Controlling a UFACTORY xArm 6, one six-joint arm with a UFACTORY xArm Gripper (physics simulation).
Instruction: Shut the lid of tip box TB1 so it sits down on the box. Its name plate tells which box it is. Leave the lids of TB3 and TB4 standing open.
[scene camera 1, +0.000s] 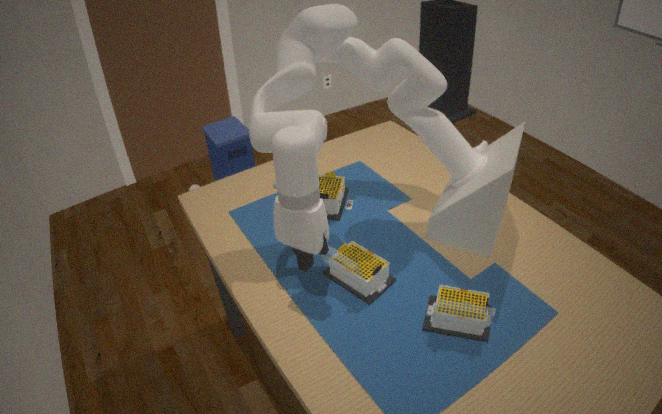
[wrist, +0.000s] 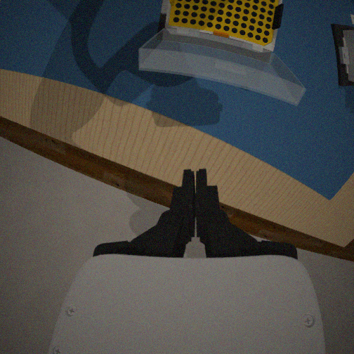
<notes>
The pictures show: the gripper and a blue mat.
The gripper is seen too in the wrist view.
</notes>
